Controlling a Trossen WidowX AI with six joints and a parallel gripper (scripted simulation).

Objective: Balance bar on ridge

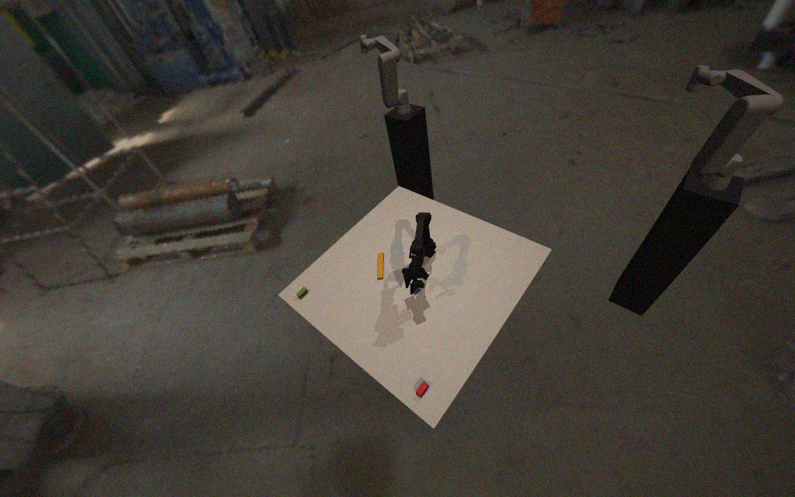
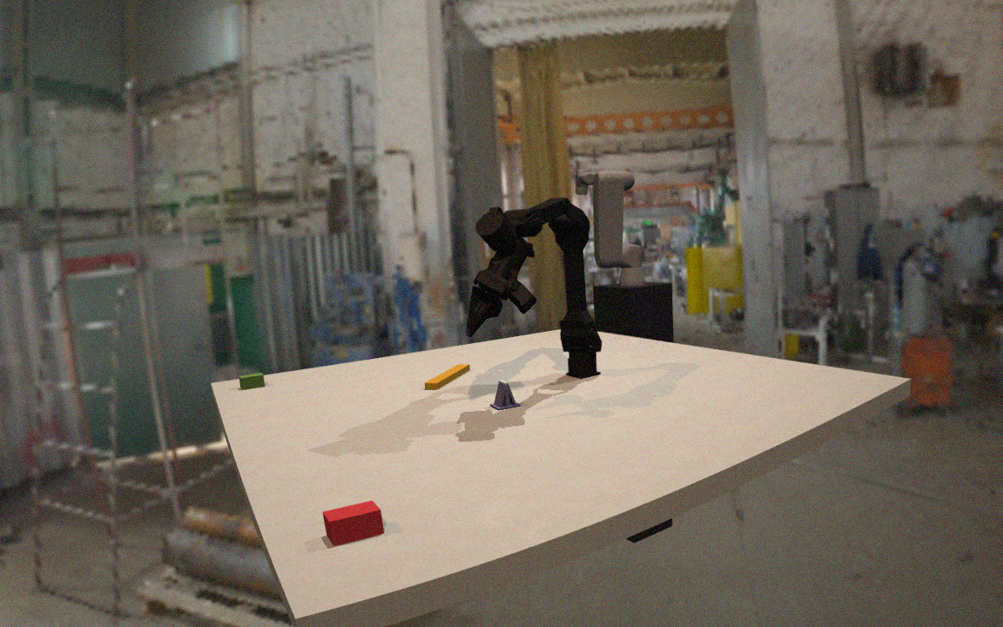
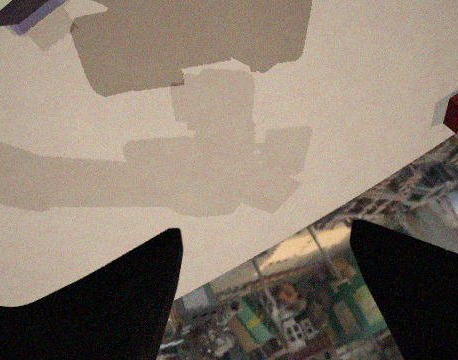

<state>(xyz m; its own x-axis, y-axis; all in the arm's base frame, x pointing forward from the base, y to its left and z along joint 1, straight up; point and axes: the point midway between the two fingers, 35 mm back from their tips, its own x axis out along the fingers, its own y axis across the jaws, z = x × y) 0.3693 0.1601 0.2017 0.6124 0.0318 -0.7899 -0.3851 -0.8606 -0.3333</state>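
Now: the bar 120 mm behind my gripper tip, 370 mm to the right of it and 170 mm below it. From my gripper tip the other things lie so: green block 350 mm ahead, 660 mm to the right, 160 mm below; then red block 350 mm ahead, 340 mm to the left, 160 mm below.
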